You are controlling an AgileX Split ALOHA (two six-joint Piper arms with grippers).
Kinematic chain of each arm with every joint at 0, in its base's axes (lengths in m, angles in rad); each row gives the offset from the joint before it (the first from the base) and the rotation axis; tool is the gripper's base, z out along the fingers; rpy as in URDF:
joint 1: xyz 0 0 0.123 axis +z
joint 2: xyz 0 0 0 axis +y
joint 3: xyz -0.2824 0 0.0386 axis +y
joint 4: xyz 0.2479 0 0.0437 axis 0.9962 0 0.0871
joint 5: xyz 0 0 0 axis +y
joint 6: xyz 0.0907 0 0.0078 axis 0.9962 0 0.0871
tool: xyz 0 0 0 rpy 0 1.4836 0
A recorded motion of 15 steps. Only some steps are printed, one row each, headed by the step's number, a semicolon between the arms.
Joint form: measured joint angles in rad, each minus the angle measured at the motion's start. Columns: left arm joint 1, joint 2, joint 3, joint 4, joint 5, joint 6; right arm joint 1, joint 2, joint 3, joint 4, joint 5, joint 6.
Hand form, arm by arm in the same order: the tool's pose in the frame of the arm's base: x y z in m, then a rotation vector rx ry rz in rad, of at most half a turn. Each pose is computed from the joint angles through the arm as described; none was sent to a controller.
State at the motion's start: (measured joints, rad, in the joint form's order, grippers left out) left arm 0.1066 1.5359 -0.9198 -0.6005 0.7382 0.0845; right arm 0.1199 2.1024 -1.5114 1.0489 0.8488 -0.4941
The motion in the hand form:
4: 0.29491 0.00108 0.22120 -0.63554 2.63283 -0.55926; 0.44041 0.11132 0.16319 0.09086 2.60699 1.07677
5: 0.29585 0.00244 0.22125 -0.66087 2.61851 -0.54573; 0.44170 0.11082 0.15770 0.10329 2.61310 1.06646
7: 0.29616 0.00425 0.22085 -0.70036 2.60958 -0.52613; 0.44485 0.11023 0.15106 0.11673 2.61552 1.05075
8: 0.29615 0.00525 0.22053 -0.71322 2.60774 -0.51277; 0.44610 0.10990 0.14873 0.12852 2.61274 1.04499
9: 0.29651 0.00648 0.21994 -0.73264 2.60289 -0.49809; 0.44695 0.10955 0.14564 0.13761 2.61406 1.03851
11: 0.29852 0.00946 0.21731 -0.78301 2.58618 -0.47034; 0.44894 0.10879 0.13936 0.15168 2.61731 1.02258
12: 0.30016 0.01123 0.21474 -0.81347 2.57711 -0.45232; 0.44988 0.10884 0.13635 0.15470 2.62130 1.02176
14: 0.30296 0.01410 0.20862 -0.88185 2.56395 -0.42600; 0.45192 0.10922 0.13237 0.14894 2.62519 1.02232
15: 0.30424 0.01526 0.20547 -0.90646 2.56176 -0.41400; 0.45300 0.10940 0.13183 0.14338 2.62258 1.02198
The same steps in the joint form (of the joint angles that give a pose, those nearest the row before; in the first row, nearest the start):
4: 0.0000 0.0010 0.0000 0.0397 -0.0633 -0.0731; 0.0000 0.0600 -0.0149 0.0025 -0.0291 0.0052
5: 0.0000 0.0010 0.0000 0.0532 -0.0795 -0.0993; 0.0000 0.0718 -0.0149 0.0011 -0.0404 0.0061
7: 0.0000 0.0010 0.0000 0.0814 -0.0910 -0.1463; 0.0000 0.0902 -0.0223 -0.0004 -0.0570 0.0061
8: 0.0000 0.0010 0.0002 0.0988 -0.0955 -0.1670; 0.0000 0.0961 -0.0233 0.0032 -0.0675 0.0061
9: 0.0000 0.0023 0.0002 0.1181 -0.1031 -0.1935; 0.0000 0.1028 -0.0233 0.0043 -0.0761 0.0061
11: 0.0009 0.0111 0.0002 0.1536 -0.1269 -0.2509; 0.0000 0.1175 -0.0258 0.0030 -0.0928 0.0061
12: 0.0009 0.0199 0.0002 0.1767 -0.1428 -0.2869; 0.0000 0.1263 -0.0298 0.0030 -0.0939 0.0061
14: 0.0009 0.0398 0.0011 0.2164 -0.1669 -0.3601; 0.0000 0.1411 -0.0408 0.0030 -0.0916 0.0012
15: 0.0009 0.0503 0.0010 0.2334 -0.1754 -0.3879; 0.0000 0.1454 -0.0462 0.0044 -0.0916 -0.0036

